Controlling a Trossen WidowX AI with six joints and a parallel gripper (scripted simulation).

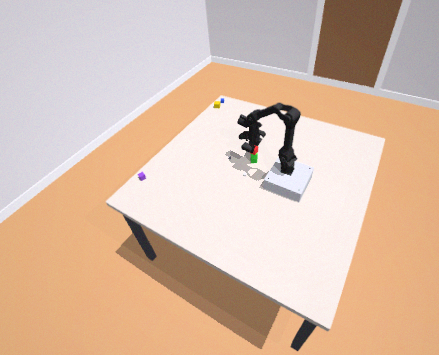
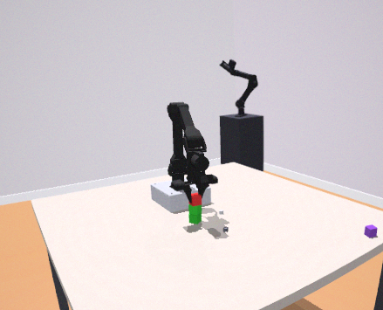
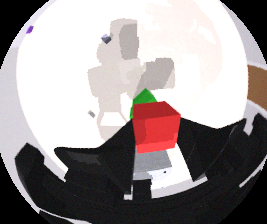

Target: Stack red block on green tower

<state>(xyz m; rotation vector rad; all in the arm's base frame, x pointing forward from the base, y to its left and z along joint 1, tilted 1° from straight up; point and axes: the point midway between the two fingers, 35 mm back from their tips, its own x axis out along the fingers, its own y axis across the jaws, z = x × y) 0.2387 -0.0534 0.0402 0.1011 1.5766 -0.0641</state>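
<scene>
Right now the red block is 1 cm above my gripper tip. Round my gripper tip: blue cube (53 cm ahead, 52 cm to the right, 7 cm below); yellow cube (53 cm ahead, 44 cm to the right, 7 cm below); purple cube (55 cm ahead, 44 cm to the left, 7 cm below).
</scene>
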